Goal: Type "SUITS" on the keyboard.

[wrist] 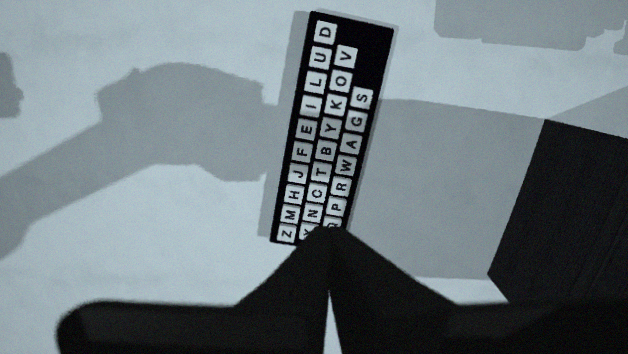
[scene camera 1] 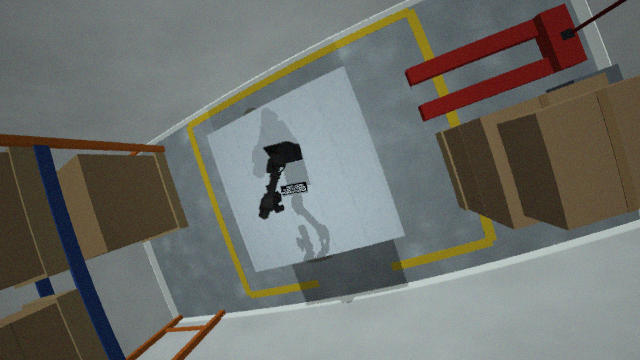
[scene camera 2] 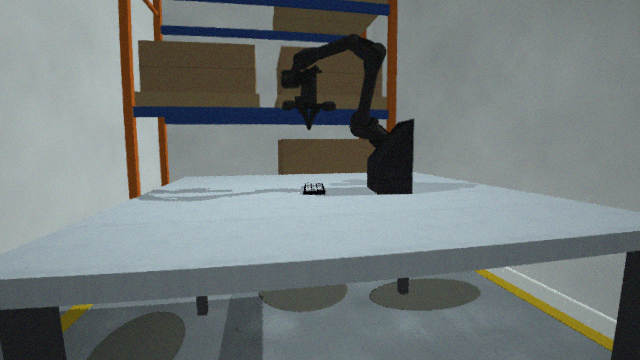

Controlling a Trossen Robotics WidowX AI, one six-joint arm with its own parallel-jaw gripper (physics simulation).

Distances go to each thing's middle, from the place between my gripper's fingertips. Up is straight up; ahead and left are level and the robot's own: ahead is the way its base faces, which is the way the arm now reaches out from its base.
My hand is 10 mm past the black keyboard [wrist: 373, 42], 20 mm to the right of it and 210 mm above it.
